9 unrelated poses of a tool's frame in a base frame.
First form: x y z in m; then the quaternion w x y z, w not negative.
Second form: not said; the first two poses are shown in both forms.
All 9 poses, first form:
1: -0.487, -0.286, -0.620, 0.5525, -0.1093, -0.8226, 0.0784
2: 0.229, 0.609, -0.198, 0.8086, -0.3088, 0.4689, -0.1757
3: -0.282, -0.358, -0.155, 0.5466, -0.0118, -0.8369, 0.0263
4: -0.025, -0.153, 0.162, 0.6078, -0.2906, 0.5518, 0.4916
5: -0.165, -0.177, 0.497, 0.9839, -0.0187, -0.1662, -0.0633
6: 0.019, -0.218, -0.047, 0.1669, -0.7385, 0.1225, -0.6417
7: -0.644, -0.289, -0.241, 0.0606, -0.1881, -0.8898, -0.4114
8: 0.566, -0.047, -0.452, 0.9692, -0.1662, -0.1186, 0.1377
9: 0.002, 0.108, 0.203, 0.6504, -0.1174, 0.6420, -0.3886
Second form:
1: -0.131, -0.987, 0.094, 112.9, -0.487, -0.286, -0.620
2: -0.525, 0.797, -0.299, 72.1, 0.229, 0.609, -0.198
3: -0.014, -0.999, 0.031, 113.7, -0.282, -0.358, -0.155
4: -0.366, 0.695, 0.619, 105.1, -0.025, -0.153, 0.162
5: -0.105, -0.929, -0.354, 20.6, -0.165, -0.177, 0.497
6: -0.749, 0.124, -0.651, 160.8, 0.019, -0.218, -0.047
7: -0.188, -0.891, -0.412, 173.1, -0.644, -0.289, -0.241
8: -0.675, -0.482, 0.559, 28.5, 0.566, -0.047, -0.452
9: -0.155, 0.845, -0.512, 98.9, 0.002, 0.108, 0.203
